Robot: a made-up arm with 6 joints.
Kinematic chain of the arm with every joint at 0, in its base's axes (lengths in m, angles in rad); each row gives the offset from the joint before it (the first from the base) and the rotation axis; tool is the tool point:
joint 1: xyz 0 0 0.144 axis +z
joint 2: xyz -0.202 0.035 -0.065 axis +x
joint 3: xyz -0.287 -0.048 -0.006 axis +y
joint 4: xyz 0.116 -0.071 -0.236 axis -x
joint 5: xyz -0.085 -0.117 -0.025 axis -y
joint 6: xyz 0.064 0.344 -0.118 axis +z
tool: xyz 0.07 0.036 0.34
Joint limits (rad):
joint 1: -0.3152..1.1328
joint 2: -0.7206..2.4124
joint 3: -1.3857..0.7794
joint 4: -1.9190..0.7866
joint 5: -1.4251..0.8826
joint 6: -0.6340..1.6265
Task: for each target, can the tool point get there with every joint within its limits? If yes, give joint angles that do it. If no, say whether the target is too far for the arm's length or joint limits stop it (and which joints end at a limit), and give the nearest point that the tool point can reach.
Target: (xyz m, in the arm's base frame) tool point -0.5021 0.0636 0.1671
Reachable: yes | joints 0.2898 0.6393 -0.8192 0.0092 0.4044 1.1312
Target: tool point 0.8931 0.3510 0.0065
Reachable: no: joint limits stop it (at a limit: joint 1, joint 4, joint 5) | nearest point 0.1232 0.2592 0.0476 | short by 0.776 m
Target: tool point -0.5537 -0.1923 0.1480
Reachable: yes | joints -0.1546 0.1061 -0.9822 -1.4970 0.1404 0.9636
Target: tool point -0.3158 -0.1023 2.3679
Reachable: no: too far | nearest point -0.4925 -0.1595 0.5415 | short by 1.836 m
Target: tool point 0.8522 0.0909 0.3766
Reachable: no: joint limits stop it (at a limit: joint 1, joint 3, joint 4) | nearest point 0.1388 -0.0183 0.1443 | short by 0.758 m
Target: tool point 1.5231 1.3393 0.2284
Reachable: no: too far | nearest point 0.0484 0.4817 0.1173 | short by 1.710 m
